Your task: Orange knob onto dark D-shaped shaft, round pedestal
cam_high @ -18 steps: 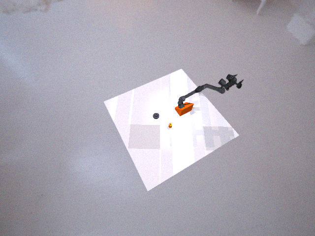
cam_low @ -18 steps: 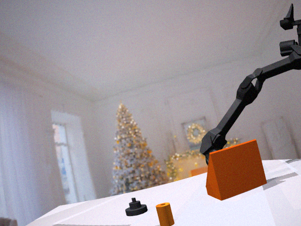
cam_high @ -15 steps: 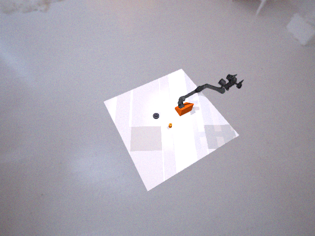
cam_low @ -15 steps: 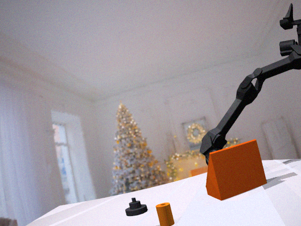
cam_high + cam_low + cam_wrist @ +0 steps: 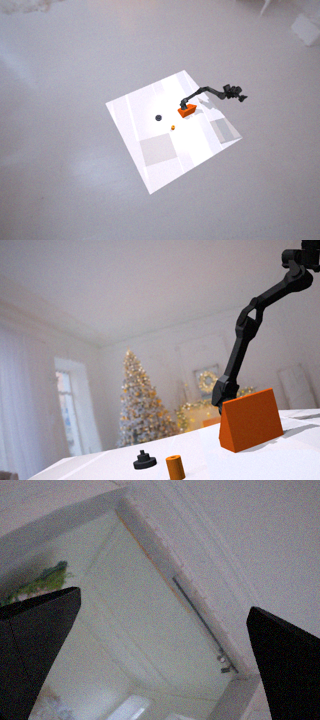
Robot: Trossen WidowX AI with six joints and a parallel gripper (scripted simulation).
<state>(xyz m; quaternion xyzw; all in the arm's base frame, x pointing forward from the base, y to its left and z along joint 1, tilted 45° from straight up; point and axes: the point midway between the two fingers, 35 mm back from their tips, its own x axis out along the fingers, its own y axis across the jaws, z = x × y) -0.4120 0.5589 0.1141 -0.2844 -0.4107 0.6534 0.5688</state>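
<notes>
The orange knob is 63 cm below my gripper tip, 58 cm ahead of it and 18 cm to the right of it. Round my gripper tip: dark pedestal: 69 cm ahead, 63 cm below, 39 cm to the right.
</notes>
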